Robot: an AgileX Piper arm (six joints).
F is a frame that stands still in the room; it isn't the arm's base.
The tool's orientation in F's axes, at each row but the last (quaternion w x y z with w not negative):
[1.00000, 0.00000, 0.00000, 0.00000]
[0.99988, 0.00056, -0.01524, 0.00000]
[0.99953, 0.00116, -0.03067, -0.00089]
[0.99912, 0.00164, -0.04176, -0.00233]
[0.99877, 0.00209, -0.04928, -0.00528]
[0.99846, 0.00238, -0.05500, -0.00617]
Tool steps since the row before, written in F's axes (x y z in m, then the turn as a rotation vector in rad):
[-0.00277, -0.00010, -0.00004, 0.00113, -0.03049, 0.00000]
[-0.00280, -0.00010, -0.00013, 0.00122, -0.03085, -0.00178]
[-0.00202, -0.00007, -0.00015, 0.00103, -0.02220, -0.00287]
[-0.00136, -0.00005, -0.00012, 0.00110, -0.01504, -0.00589]
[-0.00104, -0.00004, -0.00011, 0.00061, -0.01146, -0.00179]
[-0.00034, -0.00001, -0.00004, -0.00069, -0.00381, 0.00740]
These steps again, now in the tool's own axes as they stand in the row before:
[-0.00277, -0.00010, -0.00004, 0.00113, -0.03049, 0.00000]
[-0.00280, -0.00010, -0.00004, 0.00117, -0.03085, -0.00178]
[-0.00203, -0.00007, -0.00003, 0.00089, -0.02220, -0.00288]
[-0.00137, -0.00006, -0.00001, 0.00068, -0.01506, -0.00591]
[-0.00105, -0.00005, -0.00001, 0.00055, -0.01146, -0.00180]
[-0.00034, -0.00001, 0.00000, 0.00017, -0.00378, 0.00745]

